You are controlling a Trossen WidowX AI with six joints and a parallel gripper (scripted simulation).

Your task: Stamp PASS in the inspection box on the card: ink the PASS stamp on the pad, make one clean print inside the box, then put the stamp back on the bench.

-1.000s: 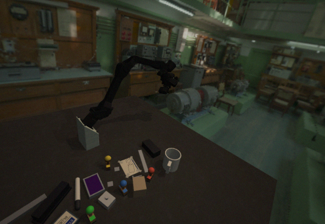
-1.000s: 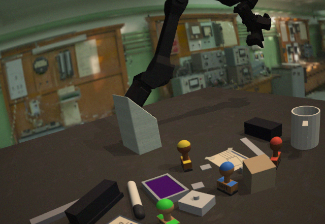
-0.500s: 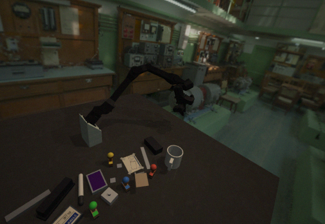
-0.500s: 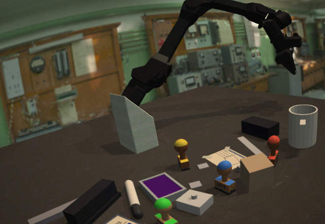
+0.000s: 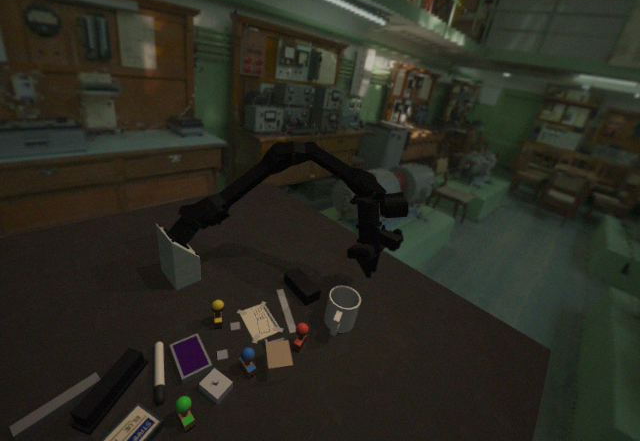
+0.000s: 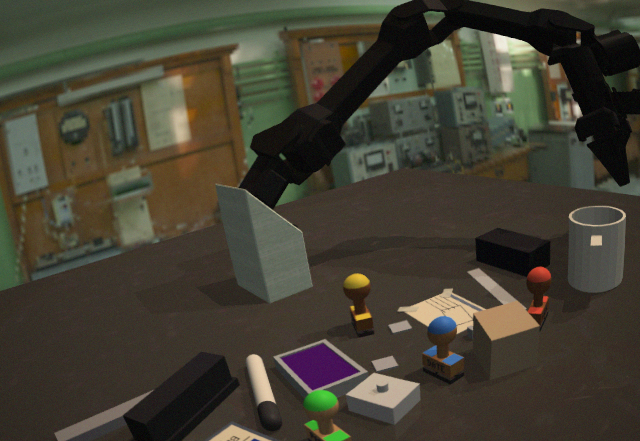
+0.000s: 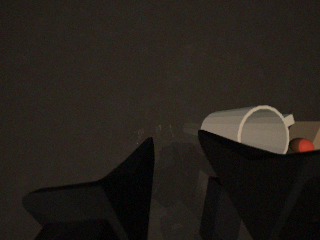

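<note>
My gripper tip is 510 mm to the left of the green-knobbed stamp, 80 mm above it and 20 mm short of it. Also, from my gripper tip: red stamp (250 mm to the right, 80 mm below, 10 mm ahead); then black box (130 mm to the right, 130 mm behind, 80 mm below); then white mug (130 mm to the right, 60 mm below, 20 mm ahead).
</note>
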